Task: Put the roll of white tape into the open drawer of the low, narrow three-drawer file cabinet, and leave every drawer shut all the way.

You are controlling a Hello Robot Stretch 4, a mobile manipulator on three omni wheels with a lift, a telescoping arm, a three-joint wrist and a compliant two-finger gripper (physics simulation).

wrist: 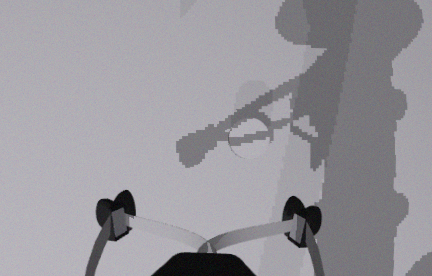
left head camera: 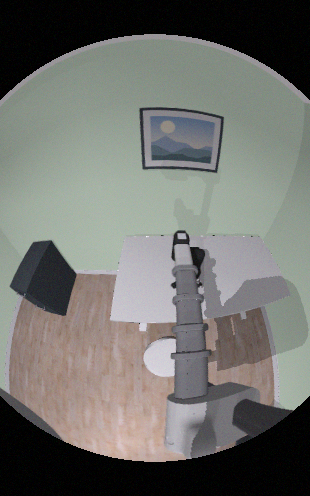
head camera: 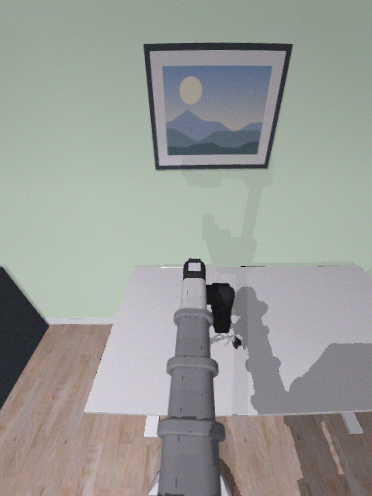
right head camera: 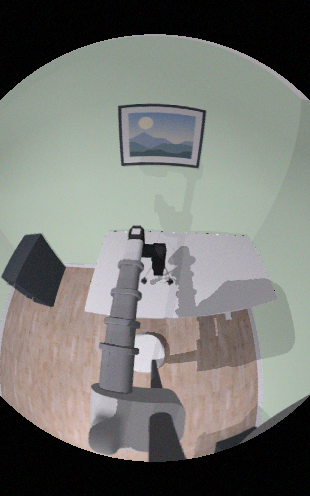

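Pixels of known places: gripper, fingertip midpoint: (wrist: 209, 210) (head camera: 215, 345) (right head camera: 156, 282); robot's base at its link origin: (left head camera: 164, 356) (right head camera: 143, 351).
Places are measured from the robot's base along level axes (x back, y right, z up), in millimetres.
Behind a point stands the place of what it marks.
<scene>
The roll of white tape (wrist: 250, 150) {x -517, y 133, z 716 mm} lies flat on the white desk (head camera: 145, 360) {x -433, y -198, z 692 mm} (left head camera: 140, 280) {x -550, y -206, z 692 mm} (right head camera: 225, 255) {x -773, y 687, z 692 mm} (wrist: 75, 100) {x -572, y -102, z 692 mm}. In the wrist view it is ahead of the fingertips and right of the midline between them, with a finger's shadow across it. My gripper (right head camera: 157, 281) {x -459, y 87, z 794 mm} (wrist: 209, 210) {x -459, y 87, z 794 mm} is open and empty, pointing down above the desk; the arm hides part of it in the head view. The tape cannot be made out in the three head views. No open drawer shows, and I cannot identify the low three-drawer cabinet.
A dark box-shaped piece of furniture (head camera: 17, 330) {x -751, y -1311, z 254 mm} (left head camera: 44, 280) {x -523, y -1296, z 522 mm} (right head camera: 35, 272) {x -539, y -1298, z 483 mm} stands left of the desk. A round white seat-like disc (left head camera: 159, 357) {x 2, y -54, z 187 mm} (right head camera: 149, 352) {x -9, y 62, z 187 mm} is in front of the desk. A dark object (right head camera: 236, 440) shows at the lower right. A framed picture (head camera: 215, 110) {x -1060, y 77, z 1534 mm} hangs behind.
</scene>
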